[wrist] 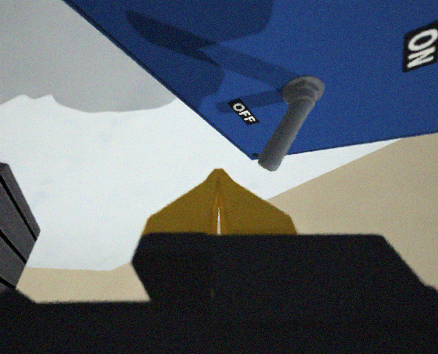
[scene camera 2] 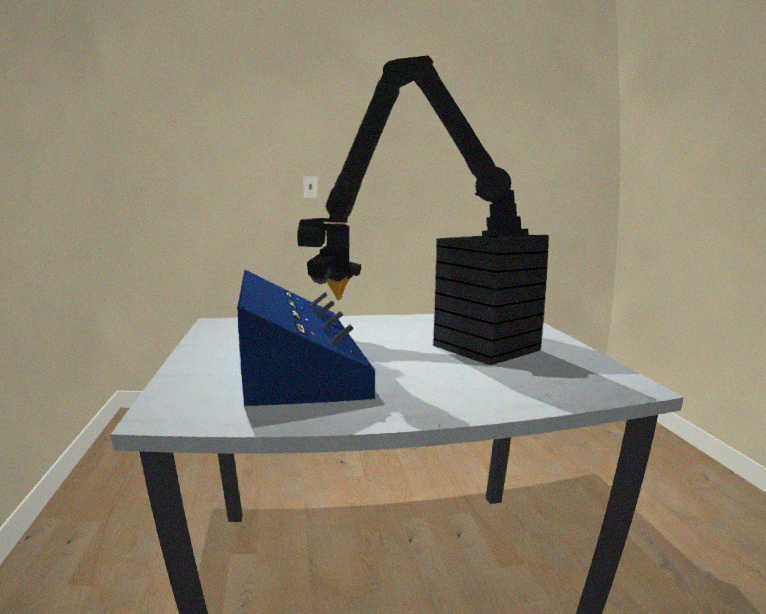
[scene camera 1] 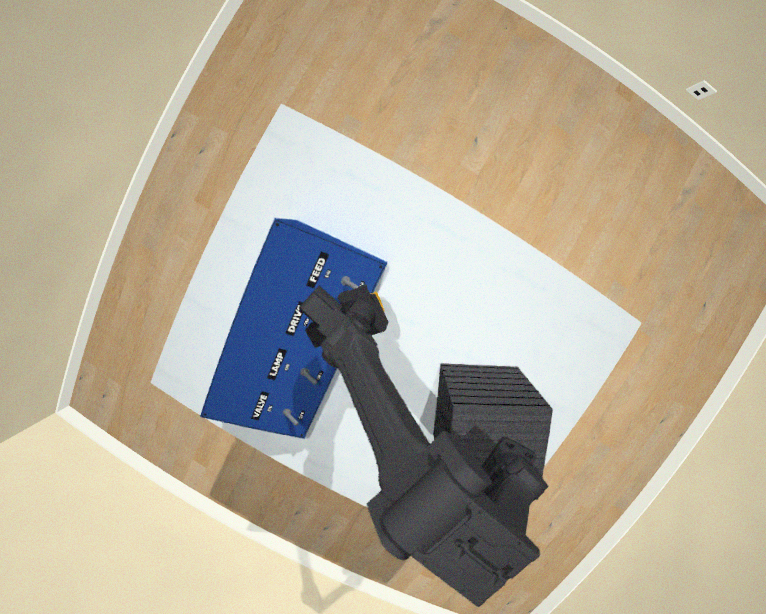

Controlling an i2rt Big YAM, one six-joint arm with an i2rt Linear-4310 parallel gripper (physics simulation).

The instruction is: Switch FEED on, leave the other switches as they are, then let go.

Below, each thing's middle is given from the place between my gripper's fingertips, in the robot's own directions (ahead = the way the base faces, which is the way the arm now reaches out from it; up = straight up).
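Labels:
With the blue switch panel (scene camera 1: 259, 378) as my reference, my gripper is 3 cm above it, and I find my gripper 12 cm short of the panel and 19 cm to the right of it.

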